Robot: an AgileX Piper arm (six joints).
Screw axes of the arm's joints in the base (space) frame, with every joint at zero. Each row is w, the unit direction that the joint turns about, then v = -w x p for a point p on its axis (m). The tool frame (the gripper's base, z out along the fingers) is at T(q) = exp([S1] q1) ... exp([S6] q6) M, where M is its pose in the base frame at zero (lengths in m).
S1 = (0, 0, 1, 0, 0, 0)
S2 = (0, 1, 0, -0.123, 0, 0)
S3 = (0, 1, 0, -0.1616, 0, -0.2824)
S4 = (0.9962, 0, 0.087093, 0, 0.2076, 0)
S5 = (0, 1, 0, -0.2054, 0, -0.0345)
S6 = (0.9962, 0, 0.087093, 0, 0.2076, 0)
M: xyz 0.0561 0 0.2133 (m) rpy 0 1.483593 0 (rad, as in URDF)
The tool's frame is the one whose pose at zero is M.
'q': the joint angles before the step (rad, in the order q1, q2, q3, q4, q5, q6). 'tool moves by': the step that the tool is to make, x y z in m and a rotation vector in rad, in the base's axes. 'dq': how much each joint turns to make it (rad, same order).
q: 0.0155 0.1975 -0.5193 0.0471 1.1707 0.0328
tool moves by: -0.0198 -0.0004 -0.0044 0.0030 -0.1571 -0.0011
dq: 0.0006 -0.1571 0.0264 -0.0006 -0.0264 0.0006
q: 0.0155 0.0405 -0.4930 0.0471 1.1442 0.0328
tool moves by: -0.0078 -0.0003 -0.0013 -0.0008 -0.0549 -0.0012
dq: 0.0001 -0.0571 0.0039 -0.0021 -0.0018 0.0001
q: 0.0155 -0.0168 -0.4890 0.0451 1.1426 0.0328
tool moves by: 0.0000 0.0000 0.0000 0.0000 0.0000 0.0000
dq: 0.0000 0.0000 0.0000 0.0000 0.0000 0.0000
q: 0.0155 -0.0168 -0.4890 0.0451 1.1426 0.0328
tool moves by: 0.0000 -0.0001 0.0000 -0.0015 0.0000 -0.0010
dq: -0.0006 0.0000 0.0000 -0.0013 0.0001 -0.0005
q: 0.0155 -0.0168 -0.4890 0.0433 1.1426 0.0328
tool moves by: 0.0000 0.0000 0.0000 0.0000 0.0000 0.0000
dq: 0.0000 0.0000 0.0000 0.0000 0.0000 0.0000
